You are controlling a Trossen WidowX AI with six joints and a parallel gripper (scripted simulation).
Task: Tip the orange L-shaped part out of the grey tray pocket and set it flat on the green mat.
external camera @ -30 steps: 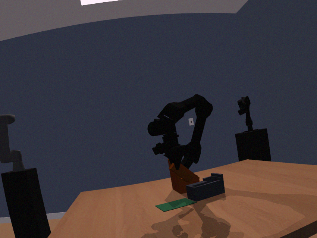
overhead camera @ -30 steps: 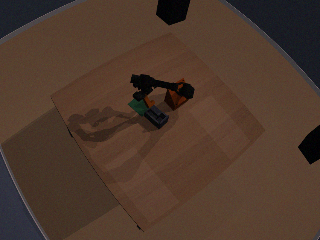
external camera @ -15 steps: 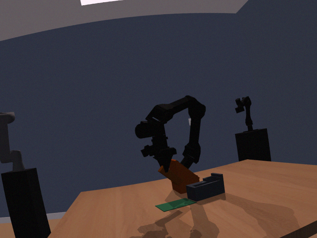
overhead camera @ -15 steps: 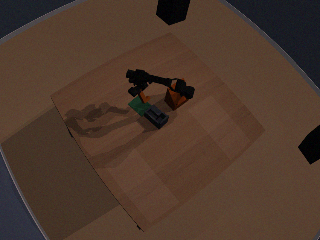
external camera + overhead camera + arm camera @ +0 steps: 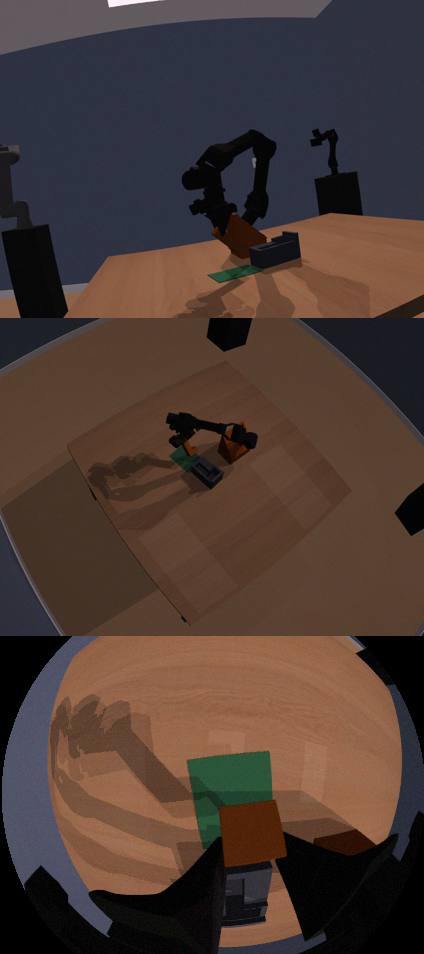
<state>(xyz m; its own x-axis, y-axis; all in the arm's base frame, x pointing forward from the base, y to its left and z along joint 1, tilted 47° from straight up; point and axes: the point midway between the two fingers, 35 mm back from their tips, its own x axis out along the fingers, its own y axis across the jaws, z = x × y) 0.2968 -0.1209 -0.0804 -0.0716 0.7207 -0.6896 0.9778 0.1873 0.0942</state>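
The green mat lies 15 cm below my gripper tip, 2 cm to the left of it and 1 cm behind it. Round my gripper tip: orange L-shaped part: 3 cm to the left, 3 cm below, 2 cm behind.
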